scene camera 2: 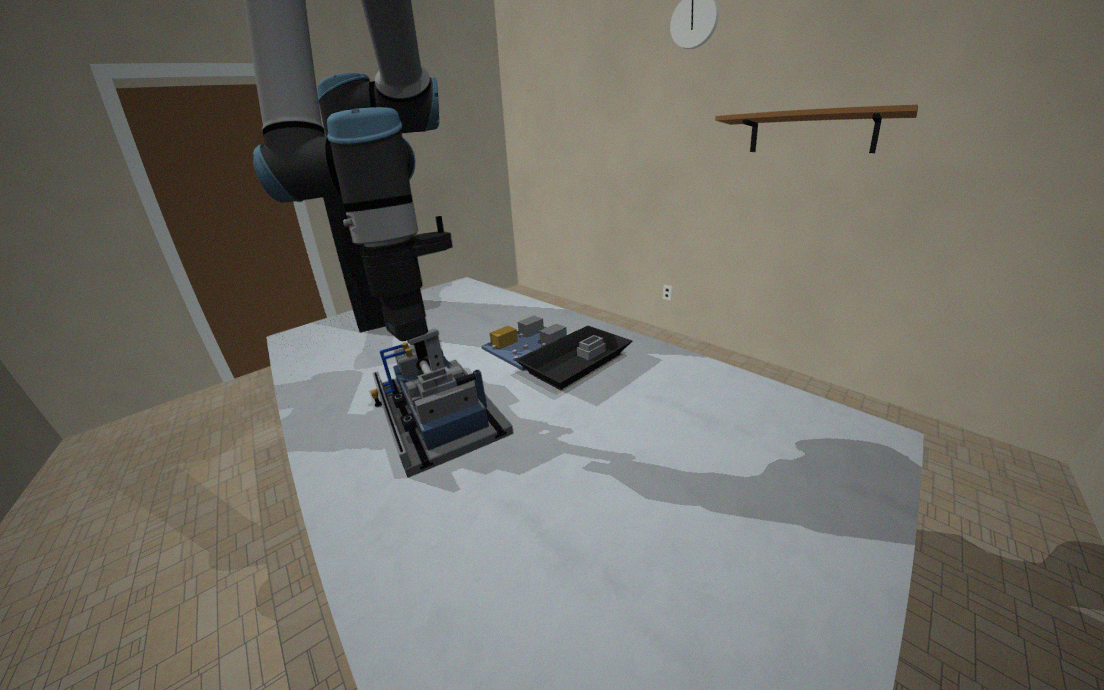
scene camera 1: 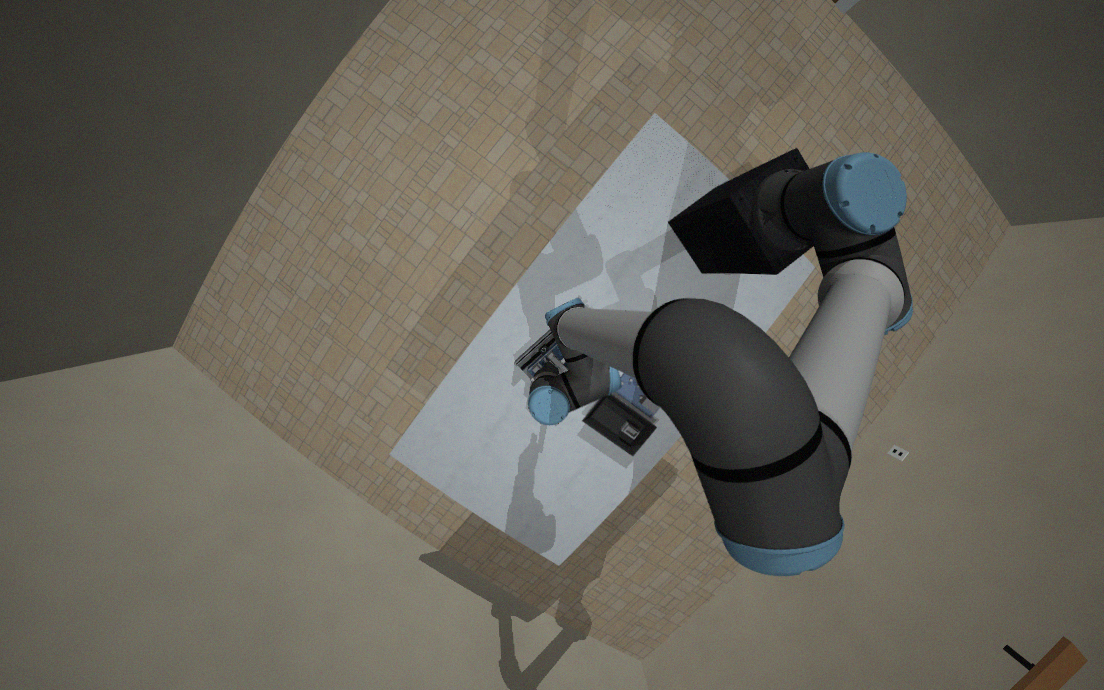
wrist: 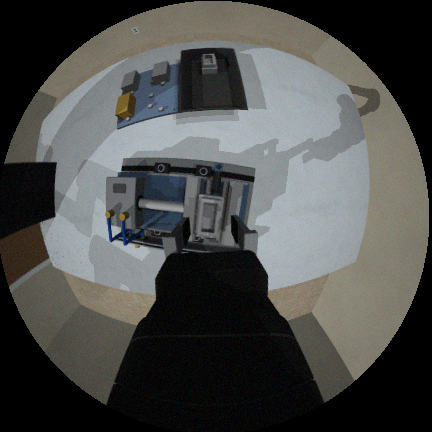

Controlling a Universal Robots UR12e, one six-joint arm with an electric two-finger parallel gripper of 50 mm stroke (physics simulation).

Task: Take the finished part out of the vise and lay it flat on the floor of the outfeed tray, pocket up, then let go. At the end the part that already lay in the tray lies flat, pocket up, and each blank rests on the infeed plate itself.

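Places are measured from the arm's base along level axes (x ahead, y left, z up), in metres.
Pixels of known places: gripper, fingertip midpoint: (scene camera 2: 430, 362) (wrist: 209, 224); arm's base at its link origin: (scene camera 1: 788, 211).
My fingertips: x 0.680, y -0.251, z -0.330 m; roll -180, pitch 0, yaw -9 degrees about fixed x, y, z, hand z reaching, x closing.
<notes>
For each thing: its top centre in the pictures, then the offset to it from my fingertips.
- finished part at its top centre: (wrist: 208, 217) (scene camera 2: 434, 374) 0.001 m back, 0.003 m left, 0.026 m down
- vise at its top centre: (wrist: 166, 211) (scene camera 2: 426, 367) (scene camera 1: 567, 357) 0.063 m back, 0.022 m left, 0.041 m down
- yellow blank at its top centre: (scene camera 2: 503, 330) (wrist: 121, 102) 0.153 m back, 0.301 m left, 0.097 m down
- blue infeed plate at its top centre: (scene camera 2: 530, 342) (wrist: 146, 90) (scene camera 1: 646, 386) 0.098 m back, 0.340 m left, 0.132 m down
- rod at its top centre: (wrist: 159, 205) (scene camera 2: 427, 369) 0.078 m back, 0.032 m left, 0.054 m down
The finished part (wrist: 209, 214) (scene camera 2: 434, 380), a grey block with its pocket up, sits between the jaws of the vise (wrist: 170, 187) (scene camera 2: 455, 424) (scene camera 1: 533, 355). My gripper (wrist: 209, 224) (scene camera 2: 424, 348) is open and empty, low at the vise, its fingers to either side of the part's near end in the wrist view. The black outfeed tray (wrist: 190, 85) (scene camera 2: 561, 366) (scene camera 1: 606, 423) holds another part (wrist: 209, 68) (scene camera 2: 591, 349) (scene camera 1: 630, 429), flat, pocket up. A yellow blank (wrist: 125, 106) (scene camera 2: 503, 336) and two grey blanks (wrist: 130, 80) (wrist: 161, 71) appear to rest on the blue infeed plate (wrist: 167, 102).
Blue hoses (wrist: 124, 232) (scene camera 2: 385, 366) with brass fittings rise at one end of the vise. A rod (wrist: 160, 205) runs to the movable jaw. Small pins (wrist: 151, 95) stand on the infeed plate. The arm hides part of the vise and plate in scene camera 1.
</notes>
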